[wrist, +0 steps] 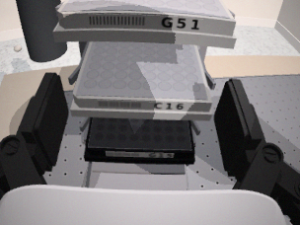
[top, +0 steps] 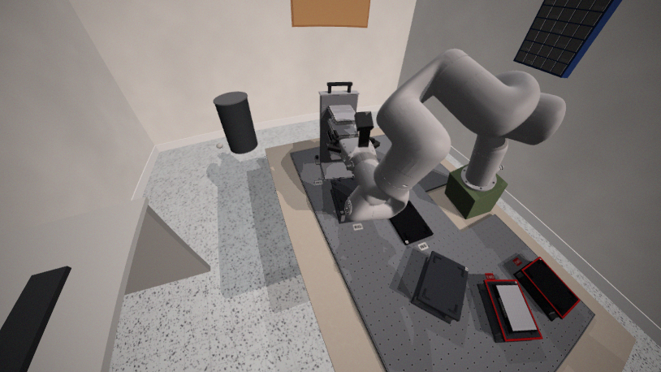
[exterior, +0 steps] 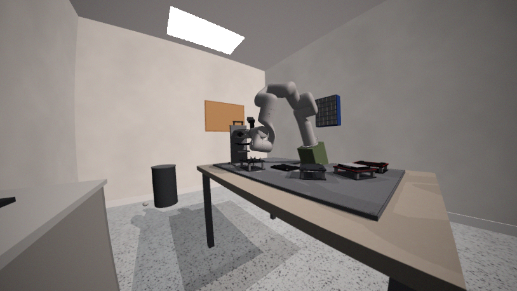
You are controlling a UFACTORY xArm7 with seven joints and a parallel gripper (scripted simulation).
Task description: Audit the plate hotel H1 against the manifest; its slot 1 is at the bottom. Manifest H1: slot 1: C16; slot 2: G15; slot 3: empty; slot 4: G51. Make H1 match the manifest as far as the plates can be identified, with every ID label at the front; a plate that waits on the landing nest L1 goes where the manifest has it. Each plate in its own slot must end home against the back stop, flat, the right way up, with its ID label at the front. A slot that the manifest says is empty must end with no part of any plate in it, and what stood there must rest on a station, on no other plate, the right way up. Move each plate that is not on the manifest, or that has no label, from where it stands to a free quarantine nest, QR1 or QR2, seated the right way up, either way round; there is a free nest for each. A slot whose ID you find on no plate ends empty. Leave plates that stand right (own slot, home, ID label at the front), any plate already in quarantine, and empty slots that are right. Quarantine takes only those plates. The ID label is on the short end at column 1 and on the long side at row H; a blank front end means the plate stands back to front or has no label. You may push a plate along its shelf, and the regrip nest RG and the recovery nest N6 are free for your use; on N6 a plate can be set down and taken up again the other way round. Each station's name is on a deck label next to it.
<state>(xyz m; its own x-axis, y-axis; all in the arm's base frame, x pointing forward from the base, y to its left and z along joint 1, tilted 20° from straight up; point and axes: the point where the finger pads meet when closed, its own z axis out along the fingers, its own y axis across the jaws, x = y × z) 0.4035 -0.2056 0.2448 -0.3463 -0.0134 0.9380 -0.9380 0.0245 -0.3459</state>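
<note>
Now: the dark plate 8 cm to the right of my hand and 7 cm below it. The rest, counted from my hand: red-framed nest (60 cm to the left, 53 cm behind, 20 cm below); then RG label (24 cm below, 21 cm to the left); then H1 deck label (24 cm below, 10 cm ahead, 3 cm to the right).
</note>
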